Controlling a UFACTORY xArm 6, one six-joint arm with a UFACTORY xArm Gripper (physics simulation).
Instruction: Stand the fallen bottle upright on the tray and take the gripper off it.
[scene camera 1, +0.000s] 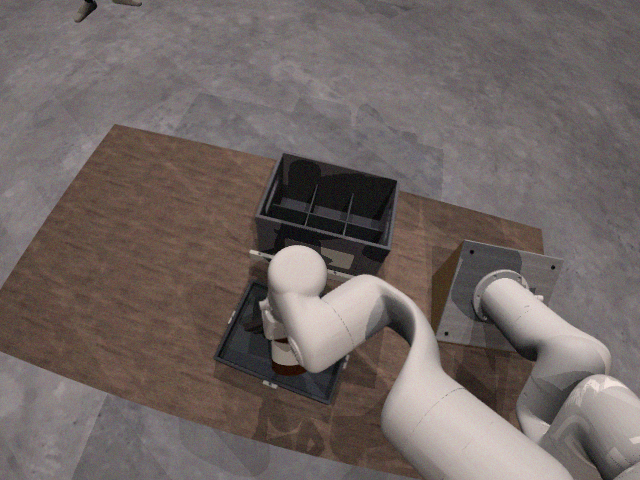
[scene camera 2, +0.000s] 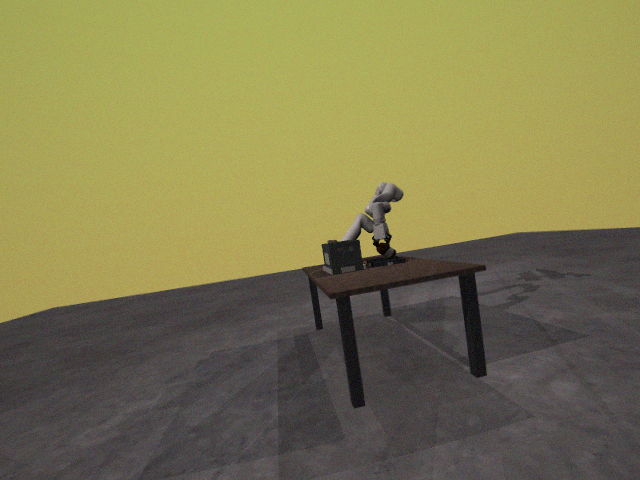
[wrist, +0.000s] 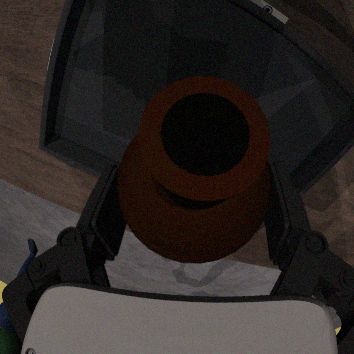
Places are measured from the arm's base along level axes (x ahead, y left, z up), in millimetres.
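Pixels of known places: gripper, fingertip midpoint: (scene camera 2: 383, 249); arm's base, link origin: (scene camera 1: 500, 296) (scene camera 2: 342, 248).
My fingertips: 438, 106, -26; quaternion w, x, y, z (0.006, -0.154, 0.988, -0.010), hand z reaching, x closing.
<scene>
Ahead of a thing's pixels: the offset from my fingertips to its top centre, as dx, dy, dz. "pt": to the spot under its first point. Level surfaces: height alone.
The brown bottle {+0, +1, +60} (scene camera 1: 285, 356) (scene camera 2: 388, 252) (wrist: 197, 230) with a white label is held tilted, its base out to one side, over the dark tray {pt +94, +37, -82} (scene camera 1: 242, 352) (wrist: 132, 62). Its open mouth faces the camera in the wrist view. My gripper (scene camera 2: 382, 244) (wrist: 193, 182) is shut on the bottle, with one finger on each side of its body. In scene camera 1 the arm hides the fingers and the upper part of the bottle. Whether the base touches the tray cannot be told.
A dark box {-54, -266, +88} (scene camera 1: 324, 233) (scene camera 2: 349, 254) with dividers stands beside the tray on the brown table {dz -87} (scene camera 1: 155, 222) (scene camera 2: 413, 273). The arm's mounting block (scene camera 1: 457, 310) stands at the right in scene camera 1. A person's feet (scene camera 1: 86, 9) show on the floor beyond the table.
</scene>
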